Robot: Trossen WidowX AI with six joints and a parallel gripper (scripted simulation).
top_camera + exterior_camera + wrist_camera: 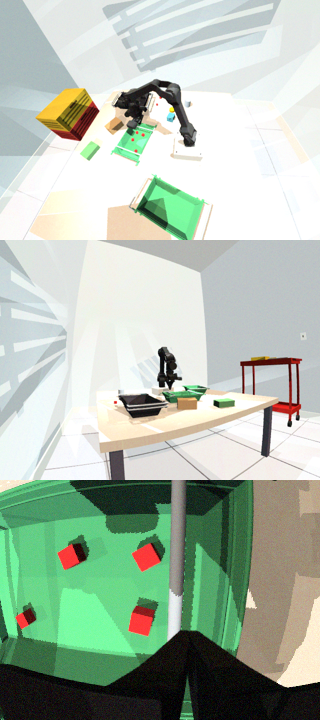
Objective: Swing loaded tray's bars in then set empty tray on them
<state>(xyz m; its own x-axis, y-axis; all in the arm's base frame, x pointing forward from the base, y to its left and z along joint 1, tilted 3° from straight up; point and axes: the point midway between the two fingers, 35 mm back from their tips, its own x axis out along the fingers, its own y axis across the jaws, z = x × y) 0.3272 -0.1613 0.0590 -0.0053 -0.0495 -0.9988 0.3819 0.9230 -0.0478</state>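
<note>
My gripper tip is 500 mm to the right of the green tray, 170 mm past it and 50 mm above it. The rest, counted from my gripper tip: yellow piece (260 mm behind, 200 mm to the right, 80 mm below); then tan box (230 mm ahead, 60 mm below, 50 mm to the right); then cyan block (230 mm behind, 100 mm to the right, 70 mm below).
</note>
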